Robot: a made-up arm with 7 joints.
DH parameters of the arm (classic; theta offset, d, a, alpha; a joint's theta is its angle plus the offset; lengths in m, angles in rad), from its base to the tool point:
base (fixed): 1.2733 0 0.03 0
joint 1: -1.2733 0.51 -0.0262 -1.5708
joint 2: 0 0.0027 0.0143 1.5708
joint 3: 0 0.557 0.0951 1.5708
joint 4: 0 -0.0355 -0.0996 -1.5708
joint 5: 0 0.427 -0.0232 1.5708
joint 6: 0 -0.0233 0.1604 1.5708
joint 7: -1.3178 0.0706 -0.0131 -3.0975
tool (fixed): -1.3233 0.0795 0 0
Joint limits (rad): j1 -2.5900..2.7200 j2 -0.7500..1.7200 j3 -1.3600..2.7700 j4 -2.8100..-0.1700 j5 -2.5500..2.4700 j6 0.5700..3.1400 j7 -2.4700..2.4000
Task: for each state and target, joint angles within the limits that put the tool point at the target. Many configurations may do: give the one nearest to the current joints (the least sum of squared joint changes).
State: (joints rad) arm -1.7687 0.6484 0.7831 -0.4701 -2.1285 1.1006 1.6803
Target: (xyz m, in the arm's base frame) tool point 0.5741 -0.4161 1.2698
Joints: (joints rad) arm -1.4028 0.3233 1.0590 -1.0940 -2.0656 1.1286 1.6908
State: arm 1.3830 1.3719 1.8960 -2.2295 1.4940 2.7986 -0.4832
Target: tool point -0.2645 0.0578 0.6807
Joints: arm 1.5336 1.2391 2.5185 -2.8100 2.0183 2.6555 -0.4458
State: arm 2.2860 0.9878 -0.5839 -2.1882 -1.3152 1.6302 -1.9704
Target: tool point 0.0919 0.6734 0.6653
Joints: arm 2.1432 0.2136 -0.8425 -2.2068 -1.3357 1.5245 -1.9811
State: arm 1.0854 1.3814 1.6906 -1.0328 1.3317 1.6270 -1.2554
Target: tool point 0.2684 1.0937 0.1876
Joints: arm 1.0098 1.7200 1.2106 -0.6951 1.2813 1.7274 -1.2976
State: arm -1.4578 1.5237 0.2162 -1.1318 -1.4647 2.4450 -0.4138
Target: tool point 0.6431 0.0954 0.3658
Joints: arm -0.9003 1.3277 0.8345 -2.1563 -1.7930 2.6271 -0.4304
